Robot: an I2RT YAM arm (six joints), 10 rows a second.
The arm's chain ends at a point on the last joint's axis. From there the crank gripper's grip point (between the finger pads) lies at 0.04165 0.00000 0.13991 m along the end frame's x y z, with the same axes.
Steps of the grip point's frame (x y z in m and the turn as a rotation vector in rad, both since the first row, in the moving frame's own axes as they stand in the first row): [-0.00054 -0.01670 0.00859 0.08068 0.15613 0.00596]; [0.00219 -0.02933 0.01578 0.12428 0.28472 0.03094]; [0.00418 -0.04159 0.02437 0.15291 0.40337 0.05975]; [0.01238 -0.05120 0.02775 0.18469 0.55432 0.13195]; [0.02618 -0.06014 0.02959 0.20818 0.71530 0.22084]
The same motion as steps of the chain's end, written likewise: [-0.02180 -0.00604 0.01720 0.08068 0.15613 0.00596]; [-0.03557 -0.01483 0.03406 0.12428 0.28472 0.03094]; [-0.04771 -0.02620 0.05327 0.15291 0.40337 0.05975]; [-0.05571 -0.03909 0.07216 0.18469 0.55432 0.13195]; [-0.05609 -0.05561 0.09247 0.20818 0.71530 0.22084]
